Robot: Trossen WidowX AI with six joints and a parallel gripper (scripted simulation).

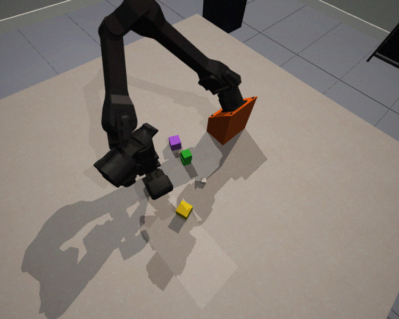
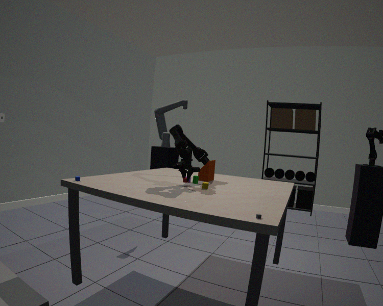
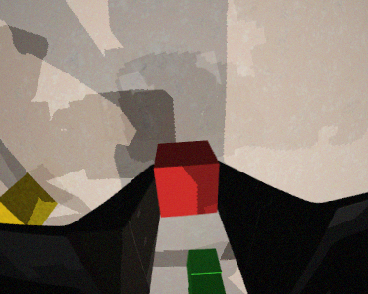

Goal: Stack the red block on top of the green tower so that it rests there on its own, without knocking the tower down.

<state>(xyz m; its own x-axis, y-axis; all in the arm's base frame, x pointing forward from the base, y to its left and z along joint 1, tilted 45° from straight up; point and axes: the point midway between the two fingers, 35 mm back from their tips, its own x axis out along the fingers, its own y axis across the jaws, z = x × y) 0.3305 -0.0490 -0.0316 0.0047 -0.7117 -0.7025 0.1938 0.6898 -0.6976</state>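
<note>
The purple block lies 14 cm behind my gripper tip, 6 cm to the right of it and 1 cm below it. From my gripper tip the other things lie so: red block: 1 cm above; then yellow block: 1 cm behind, 14 cm to the left, 1 cm below; then small white piece: 12 cm behind, 11 cm to the left, 2 cm below.
</note>
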